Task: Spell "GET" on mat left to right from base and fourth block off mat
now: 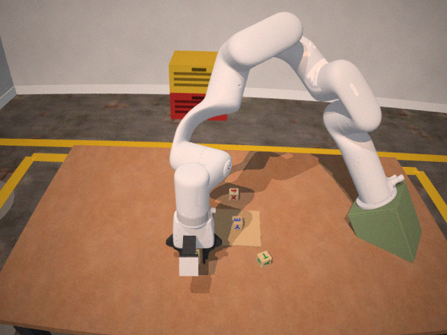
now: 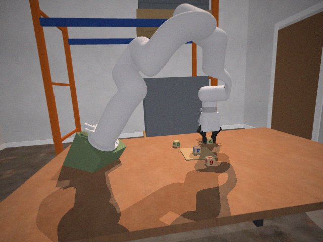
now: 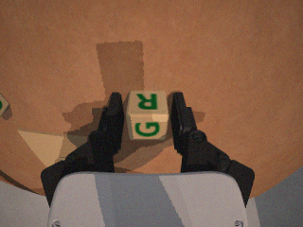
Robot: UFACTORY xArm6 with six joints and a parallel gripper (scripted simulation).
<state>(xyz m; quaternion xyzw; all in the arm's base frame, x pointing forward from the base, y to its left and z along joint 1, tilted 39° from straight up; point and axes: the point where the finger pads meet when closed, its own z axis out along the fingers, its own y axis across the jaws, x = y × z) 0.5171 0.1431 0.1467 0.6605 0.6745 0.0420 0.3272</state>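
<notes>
The g block lies 1 cm below my hand. From my hand the other things lie so: tan mat (13 cm behind, 10 cm to the right, 2 cm below); e block (13 cm behind, 10 cm to the right); t block (18 cm behind, 3 cm to the left, 1 cm below).
</notes>
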